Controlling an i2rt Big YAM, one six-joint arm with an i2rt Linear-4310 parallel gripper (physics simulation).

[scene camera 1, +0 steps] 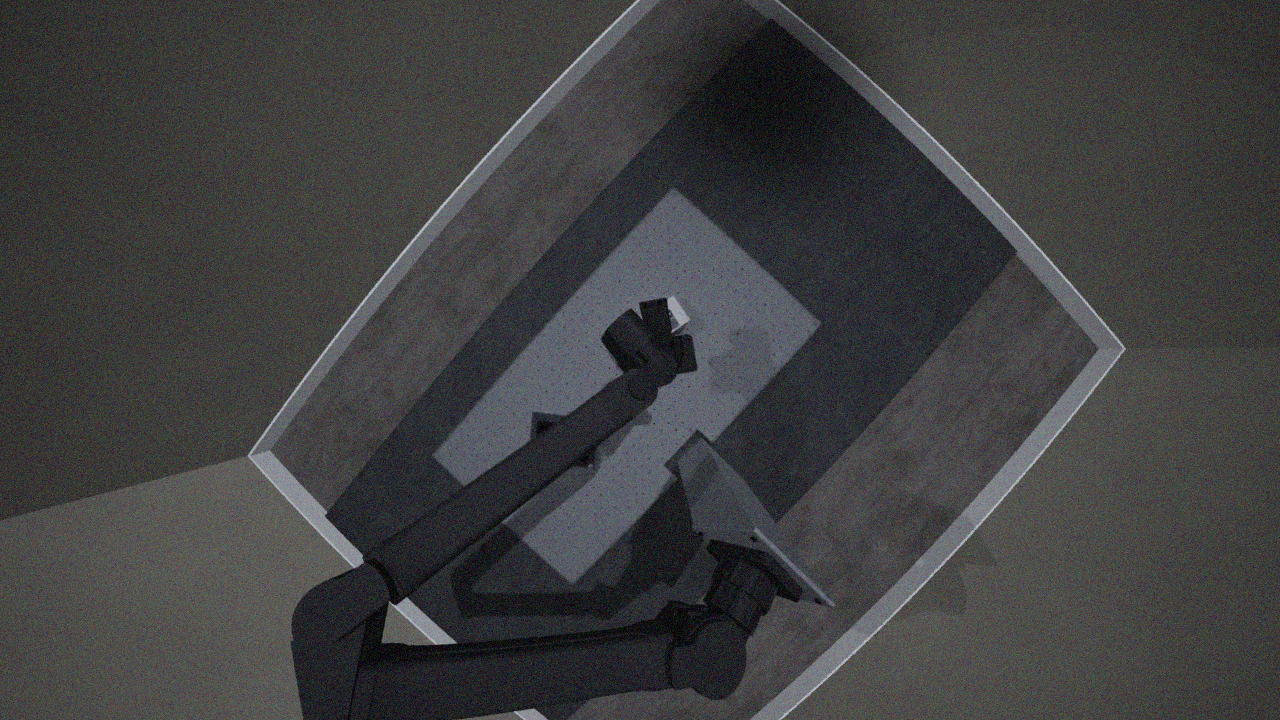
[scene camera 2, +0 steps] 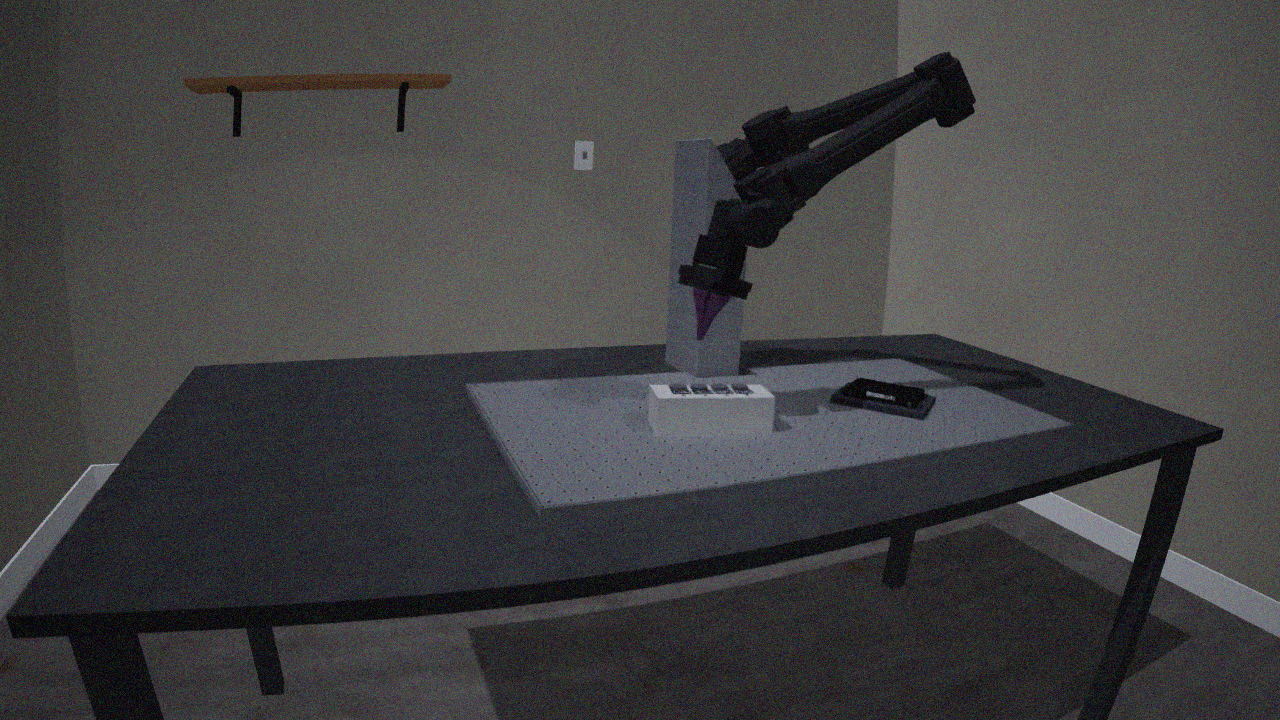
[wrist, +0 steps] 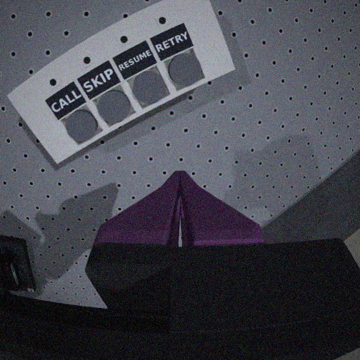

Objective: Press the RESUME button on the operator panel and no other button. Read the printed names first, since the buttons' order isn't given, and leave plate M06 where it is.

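Frame: origin at the arm's base, x ahead, y left, z up, level; metres.
Seen in the pictures: gripper, fingertip midpoint: [scene camera 2: 699, 339]; arm's base, origin of the base link: [scene camera 1: 753, 563] [scene camera 2: 714, 174].
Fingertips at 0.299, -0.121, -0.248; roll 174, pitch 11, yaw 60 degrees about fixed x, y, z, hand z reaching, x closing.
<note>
Pixels of each thing's top centre, then the offset from my fingertips to it, as dx, dy, dz. Level surfaces: height alone.
- white operator panel, middle of its top: [scene camera 2: 712, 389] [scene camera 1: 651, 328] +0.067, -0.001, -0.055
- Plate M06, middle of its top: [scene camera 2: 886, 388] +0.002, +0.343, -0.085
- perforated board, its level: dz -0.111
- dark table, its level: dz -0.124
The white operator panel [scene camera 1: 681, 312] [scene camera 2: 711, 416] [wrist: 215, 42] stands on the perforated board. In the wrist view its labels read, left to right, CALL, SKIP, RESUME, RETRY, each beside a round grey button. The RESUME button [wrist: 147, 87] is third, between the SKIP button [wrist: 114, 106] and the RETRY button [wrist: 184, 70]; the CALL button [wrist: 81, 125] is at the left end. My gripper [scene camera 2: 700, 338] [wrist: 179, 179] is shut and empty, with purple fingertips above the board, apart from the panel. Plate M06 [scene camera 2: 881, 396] [wrist: 17, 262] lies dark in its holder; the arm mostly covers it in scene camera 1.
The perforated board [scene camera 1: 537, 358] [scene camera 2: 572, 465] [wrist: 200, 125] lies on the dark table [scene camera 1: 895, 268] [scene camera 2: 313, 501]. A tall grey column [scene camera 1: 729, 501] [scene camera 2: 689, 223] stands behind the panel and carries the arm. A wooden shelf [scene camera 2: 317, 83] is on the wall.
</note>
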